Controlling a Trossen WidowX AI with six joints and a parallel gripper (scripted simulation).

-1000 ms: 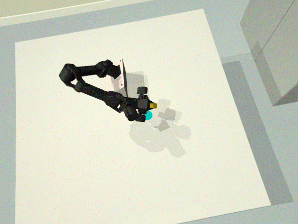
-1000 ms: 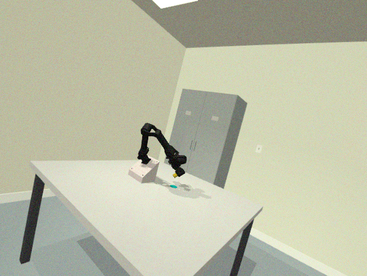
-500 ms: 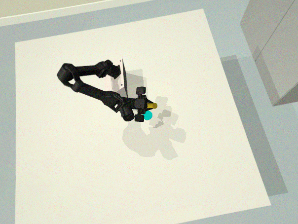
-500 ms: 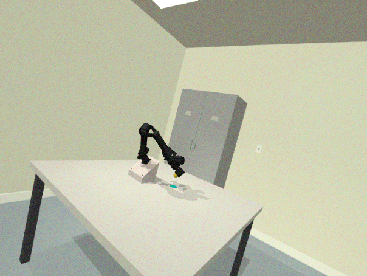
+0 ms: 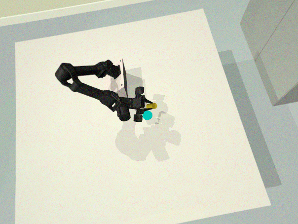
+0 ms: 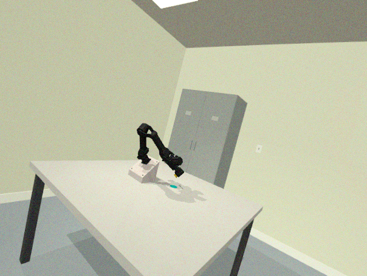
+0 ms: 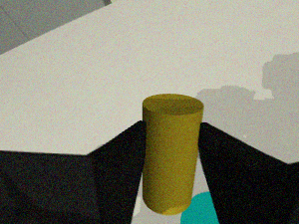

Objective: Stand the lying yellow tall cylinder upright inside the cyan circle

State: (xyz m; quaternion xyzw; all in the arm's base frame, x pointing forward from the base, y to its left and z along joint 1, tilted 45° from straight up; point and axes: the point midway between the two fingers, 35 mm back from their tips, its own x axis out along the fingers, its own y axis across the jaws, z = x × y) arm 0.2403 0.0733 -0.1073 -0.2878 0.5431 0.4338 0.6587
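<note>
Right now the cyan circle is 40 mm to the right of my gripper tip and 120 mm below it. The rest, counted from my gripper tip: yellow tall cylinder: 10 mm behind, 20 mm below.
</note>
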